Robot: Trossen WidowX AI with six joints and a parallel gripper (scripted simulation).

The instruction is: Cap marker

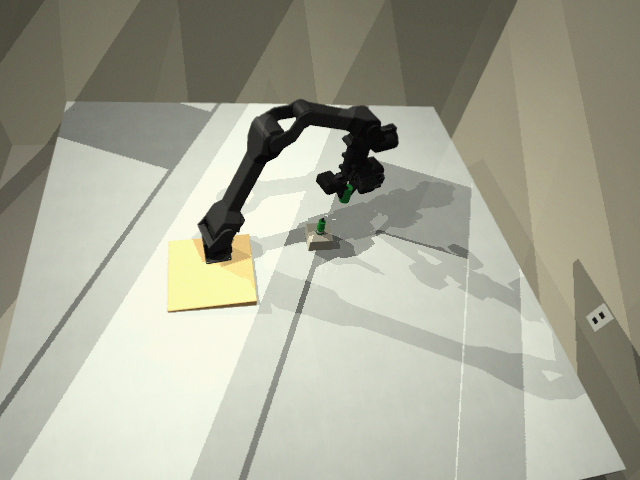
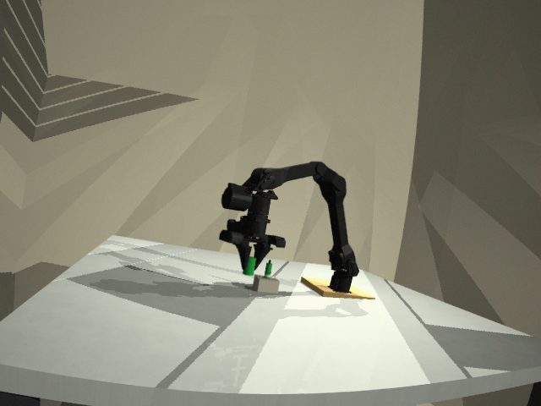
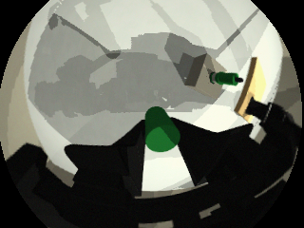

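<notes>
My gripper tip is now 90 mm to the left of the holder block, 90 mm past it and 60 mm above it. From my gripper tip the other things lie so: green cap: 10 mm above.
</notes>
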